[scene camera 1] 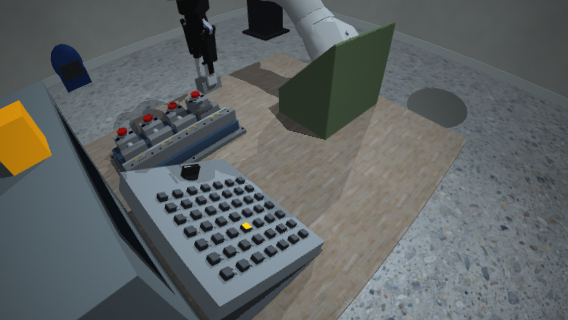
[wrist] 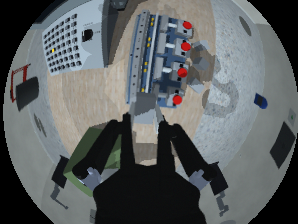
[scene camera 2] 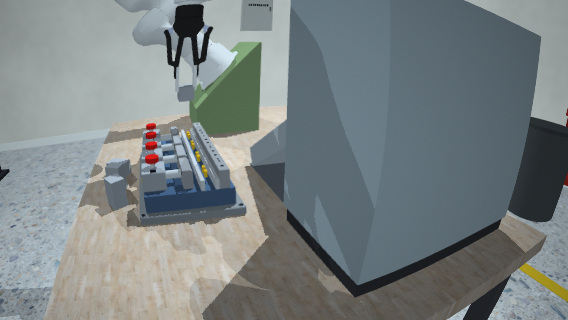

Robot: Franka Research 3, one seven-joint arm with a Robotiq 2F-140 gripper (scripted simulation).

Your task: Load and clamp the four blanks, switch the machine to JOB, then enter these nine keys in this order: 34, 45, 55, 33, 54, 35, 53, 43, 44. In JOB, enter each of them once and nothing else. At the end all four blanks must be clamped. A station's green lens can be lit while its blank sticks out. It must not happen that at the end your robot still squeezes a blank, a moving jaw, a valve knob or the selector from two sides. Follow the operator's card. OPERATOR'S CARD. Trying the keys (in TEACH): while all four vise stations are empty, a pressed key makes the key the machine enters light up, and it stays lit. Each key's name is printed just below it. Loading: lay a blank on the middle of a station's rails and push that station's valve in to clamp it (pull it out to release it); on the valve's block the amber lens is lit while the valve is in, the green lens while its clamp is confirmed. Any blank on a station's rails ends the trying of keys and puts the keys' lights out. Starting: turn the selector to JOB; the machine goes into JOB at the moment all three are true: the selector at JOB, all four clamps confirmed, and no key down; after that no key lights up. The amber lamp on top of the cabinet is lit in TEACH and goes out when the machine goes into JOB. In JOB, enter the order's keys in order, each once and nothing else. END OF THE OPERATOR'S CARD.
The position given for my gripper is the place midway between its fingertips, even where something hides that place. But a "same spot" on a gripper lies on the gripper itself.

Scene:
My gripper shows in scene camera 1 (208,81), in the wrist view and in scene camera 2. The same spot on my gripper: (wrist: 88,171) is (scene camera 2: 206,30).

